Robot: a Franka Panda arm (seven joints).
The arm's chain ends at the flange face. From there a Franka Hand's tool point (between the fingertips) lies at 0.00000 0.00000 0.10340 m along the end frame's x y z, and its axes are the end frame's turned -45 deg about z.
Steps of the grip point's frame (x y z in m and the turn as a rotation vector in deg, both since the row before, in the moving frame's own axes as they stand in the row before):
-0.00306 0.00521 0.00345 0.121 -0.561 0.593
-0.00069 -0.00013 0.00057 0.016 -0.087 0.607
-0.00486 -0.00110 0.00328 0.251 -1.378 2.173
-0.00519 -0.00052 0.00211 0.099 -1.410 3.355
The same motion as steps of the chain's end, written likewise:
0.00239 0.00529 0.00346 -0.311 -0.482 0.593
-0.00045 0.00031 0.00057 -0.050 -0.073 0.607
-0.00211 0.00126 0.00331 -0.797 -1.152 2.173
-0.00206 0.00169 0.00214 -0.927 -1.067 3.355

